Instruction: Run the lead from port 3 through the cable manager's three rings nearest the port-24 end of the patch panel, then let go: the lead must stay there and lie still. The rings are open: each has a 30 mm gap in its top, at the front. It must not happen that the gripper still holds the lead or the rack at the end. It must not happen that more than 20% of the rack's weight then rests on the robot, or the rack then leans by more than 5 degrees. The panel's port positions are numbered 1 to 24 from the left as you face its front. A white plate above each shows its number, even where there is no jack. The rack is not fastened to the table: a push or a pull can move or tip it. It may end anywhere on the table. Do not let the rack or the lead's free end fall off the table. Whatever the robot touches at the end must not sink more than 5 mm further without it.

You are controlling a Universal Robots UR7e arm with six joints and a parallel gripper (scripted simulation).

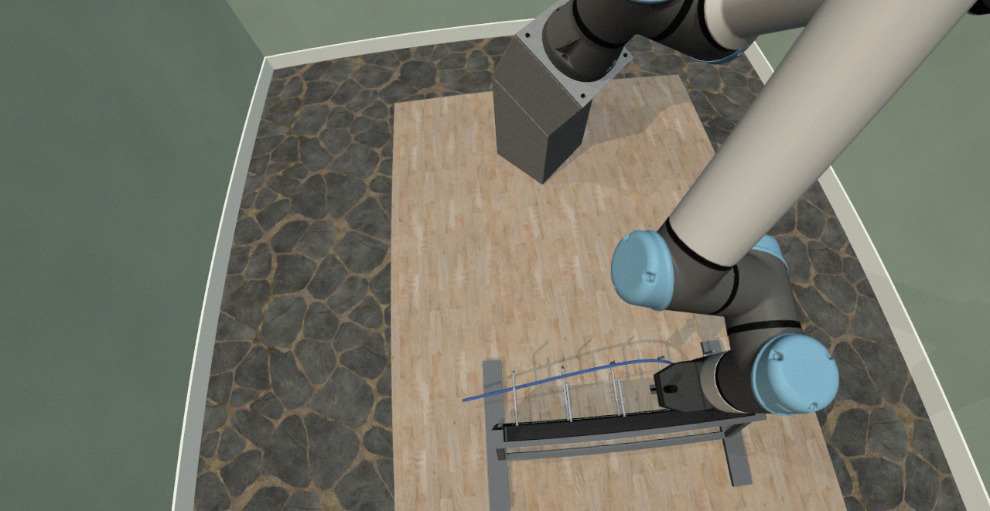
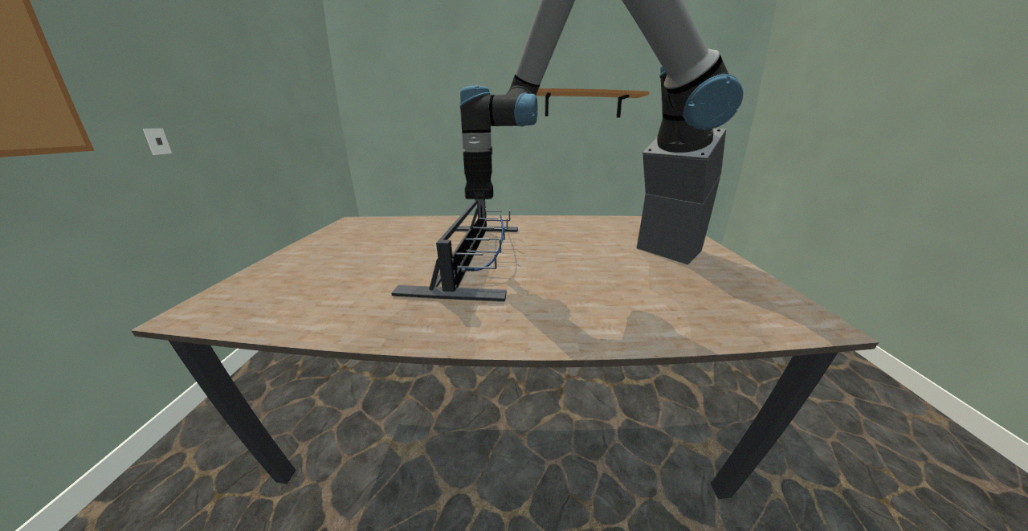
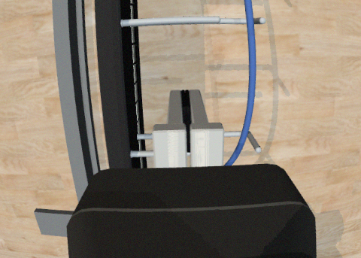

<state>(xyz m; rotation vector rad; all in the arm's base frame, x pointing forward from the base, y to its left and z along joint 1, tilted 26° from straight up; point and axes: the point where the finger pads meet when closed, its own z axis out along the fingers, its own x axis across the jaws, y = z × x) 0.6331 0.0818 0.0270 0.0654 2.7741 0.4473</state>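
The black patch panel rack lies 6 cm ahead of my hand, 5 cm to the right of it and 10 cm below it.
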